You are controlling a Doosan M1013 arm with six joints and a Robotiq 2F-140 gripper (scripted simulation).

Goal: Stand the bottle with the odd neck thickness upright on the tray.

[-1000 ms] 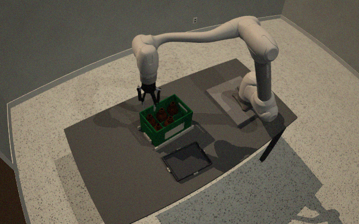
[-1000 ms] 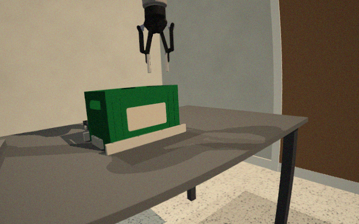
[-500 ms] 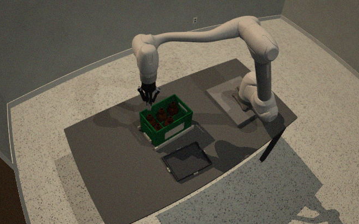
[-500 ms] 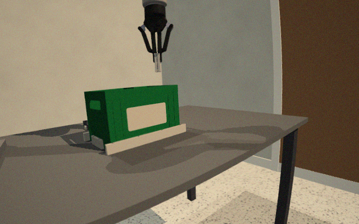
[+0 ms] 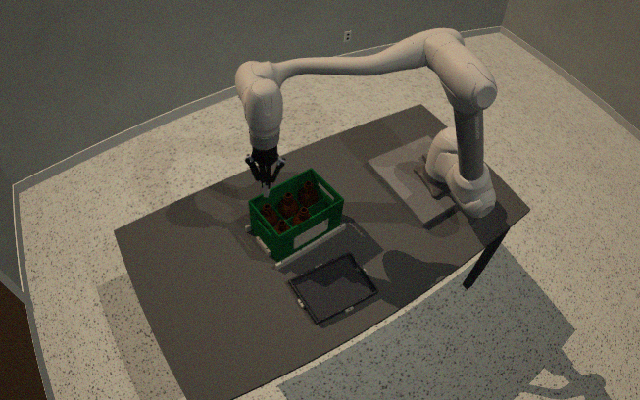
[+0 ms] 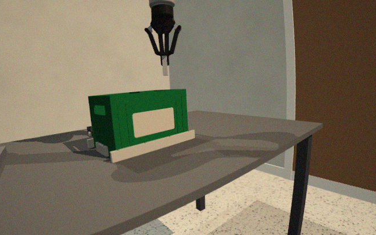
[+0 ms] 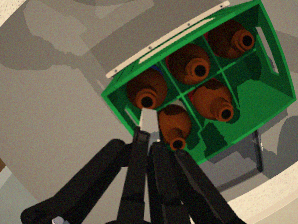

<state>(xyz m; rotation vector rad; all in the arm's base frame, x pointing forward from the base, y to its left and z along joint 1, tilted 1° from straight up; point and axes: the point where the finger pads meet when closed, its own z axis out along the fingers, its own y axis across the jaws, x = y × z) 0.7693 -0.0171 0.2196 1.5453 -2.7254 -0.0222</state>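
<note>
My gripper is now 17 cm above the bottle, 8 cm to the right of it and 2 cm past it. Also, from my hand: crate 17 cm below, 10 cm behind, 2 cm to the left; black tray 30 cm to the left, 25 cm below, 12 cm behind.
</note>
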